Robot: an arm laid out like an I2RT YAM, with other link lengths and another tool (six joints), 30 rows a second.
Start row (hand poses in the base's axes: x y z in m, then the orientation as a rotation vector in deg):
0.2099, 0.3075, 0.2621, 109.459, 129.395, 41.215
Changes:
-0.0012, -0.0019, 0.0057, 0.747, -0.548, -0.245
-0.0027, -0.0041, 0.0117, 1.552, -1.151, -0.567
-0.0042, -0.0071, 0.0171, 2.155, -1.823, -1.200
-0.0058, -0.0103, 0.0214, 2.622, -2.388, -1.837
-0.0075, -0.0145, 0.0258, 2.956, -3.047, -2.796
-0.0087, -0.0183, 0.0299, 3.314, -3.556, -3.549
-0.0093, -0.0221, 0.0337, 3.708, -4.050, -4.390
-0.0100, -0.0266, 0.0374, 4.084, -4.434, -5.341
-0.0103, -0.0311, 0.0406, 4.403, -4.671, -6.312
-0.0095, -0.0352, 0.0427, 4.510, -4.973, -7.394
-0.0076, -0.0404, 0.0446, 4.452, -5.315, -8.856
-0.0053, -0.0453, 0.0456, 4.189, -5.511, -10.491
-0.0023, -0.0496, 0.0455, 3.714, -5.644, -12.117
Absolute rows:
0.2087, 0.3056, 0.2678, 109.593, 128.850, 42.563
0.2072, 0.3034, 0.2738, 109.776, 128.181, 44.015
0.2057, 0.3004, 0.2792, 110.114, 127.103, 45.218
0.2041, 0.2972, 0.2835, 110.476, 126.070, 46.158
0.2024, 0.2930, 0.2879, 111.007, 124.609, 46.950
0.2012, 0.2892, 0.2920, 111.461, 123.465, 47.680
0.2006, 0.2854, 0.2958, 112.015, 122.225, 48.426
0.1999, 0.2809, 0.2995, 112.746, 120.918, 49.045
0.1996, 0.2764, 0.3027, 113.582, 119.667, 49.475
0.2004, 0.2723, 0.3048, 114.367, 118.246, 49.663
0.2023, 0.2671, 0.3067, 115.379, 116.360, 49.607
0.2046, 0.2622, 0.3077, 116.556, 114.351, 49.153
0.2076, 0.2579, 0.3076, 117.658, 112.383, 48.387

